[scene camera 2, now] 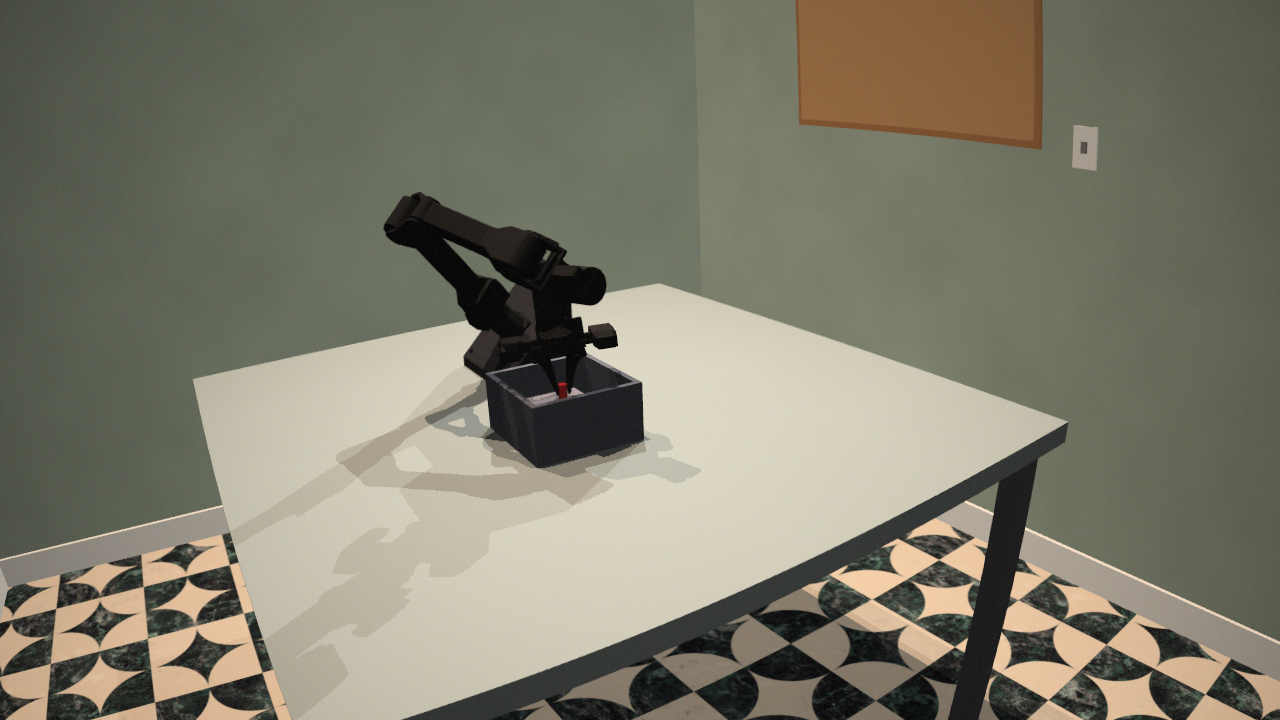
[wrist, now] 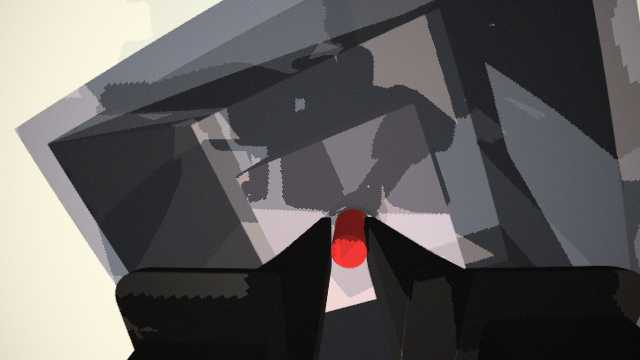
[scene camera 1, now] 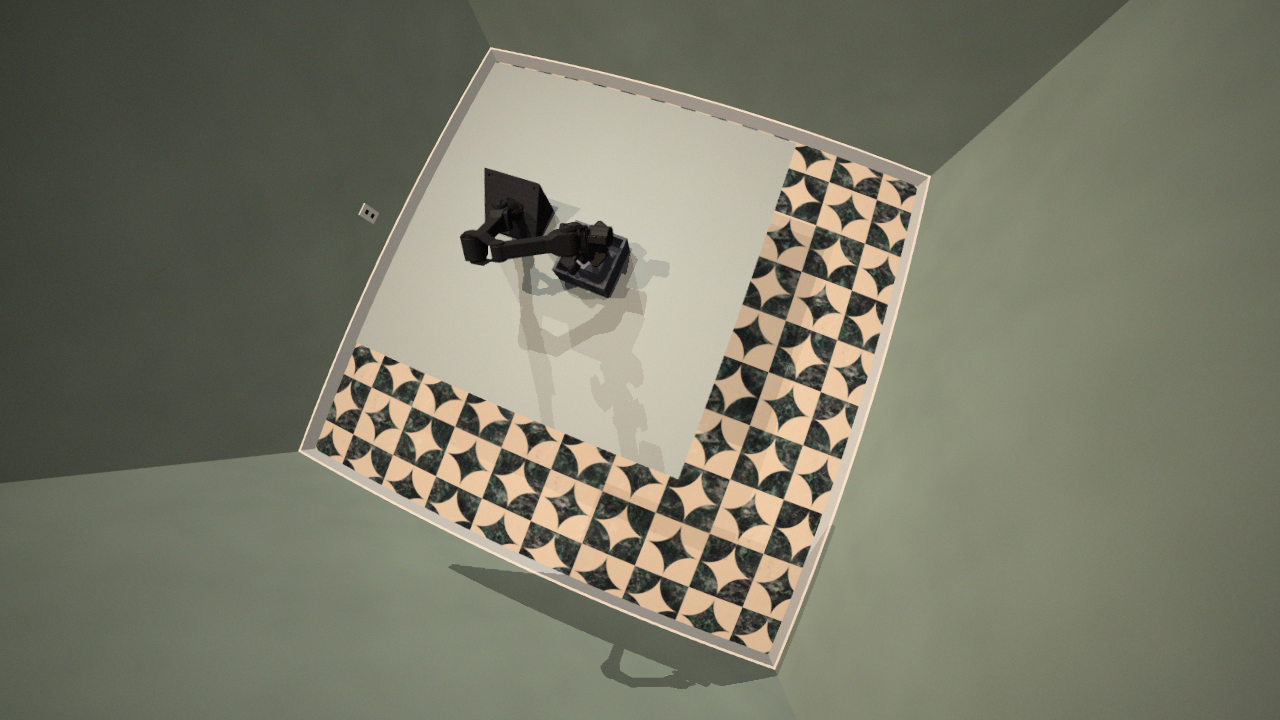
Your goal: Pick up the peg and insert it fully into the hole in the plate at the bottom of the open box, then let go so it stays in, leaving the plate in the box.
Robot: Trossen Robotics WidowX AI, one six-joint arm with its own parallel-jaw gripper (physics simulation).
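Frame: origin at the arm's base, x ahead, y left, z up, level; metres.
Seen in the pictures: gripper, fingertip midpoint: (scene camera 2: 563,394) (wrist: 347,226); arm's base, link origin: (scene camera 2: 515,329) (scene camera 1: 513,209).
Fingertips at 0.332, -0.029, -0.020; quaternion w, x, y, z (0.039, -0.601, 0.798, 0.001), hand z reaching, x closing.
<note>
Pixels of each thing's middle, then the offset from my fingertips to it, as dx, dy, dz. Level surfaces: height alone.
- red peg, body centre: (wrist: 350,215) (scene camera 2: 563,406) -0.005, +0.000, -0.024
- pale plate, body centre: (wrist: 352,208) (scene camera 2: 563,414) (scene camera 1: 592,261) -0.007, -0.001, -0.037
- dark box, body centre: (wrist: 352,218) (scene camera 2: 562,406) (scene camera 1: 592,259) -0.007, -0.001, -0.023
- pale table, surface height: dz -0.072
The red peg (scene camera 2: 563,390) (wrist: 349,240) stands about upright between the fingertips, inside the open box. My gripper (scene camera 2: 563,392) (wrist: 347,226) is shut on the peg and reaches down into the box from above. The pale plate (scene camera 2: 541,397) (wrist: 415,230) lies at the bottom of the dark box (scene camera 1: 583,285) (scene camera 2: 590,424) (wrist: 65,115). In the wrist view the peg's lower end meets the plate at the round rim of the hole, which shows behind the peg. How deep the peg sits in the hole is hidden. In scene camera 1 the arm covers the peg.
The box walls rise around the fingers on all sides. The box stands on the pale table (scene camera 1: 626,161) (scene camera 2: 760,501), in front of the arm's base (scene camera 1: 514,201). Arm shadows fall across the table. A brown board (scene camera 2: 921,71) hangs on the wall.
</note>
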